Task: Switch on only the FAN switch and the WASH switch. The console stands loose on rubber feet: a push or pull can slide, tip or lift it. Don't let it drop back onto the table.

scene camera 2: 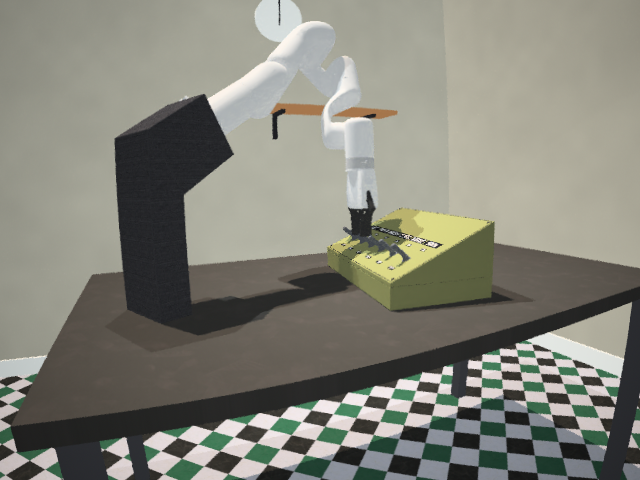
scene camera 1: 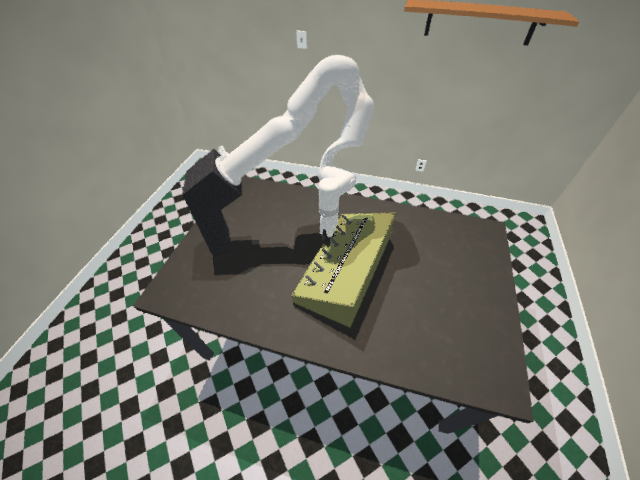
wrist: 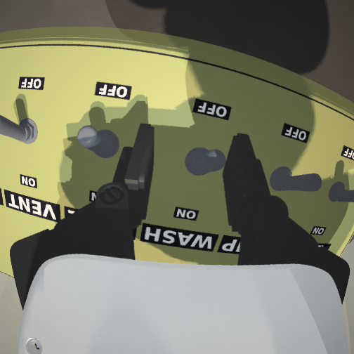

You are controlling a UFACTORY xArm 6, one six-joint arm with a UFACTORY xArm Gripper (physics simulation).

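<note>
The yellow-green console stands on the table with its sloped panel facing the arm base. My gripper is partly open, low over the panel. In the wrist view its fingers stand on both sides of the WASH switch, with a visible gap to each. The WASH lever points mostly toward the camera, its tip slightly toward OFF. The FAN switch does not show in the wrist view; by row order it is the nearest lever, its label unreadable.
In the wrist view the COOL switch is just left of the left finger. The PUMP switch is right of the right finger, and the VENT switch is farther left. The dark table extends around the console.
</note>
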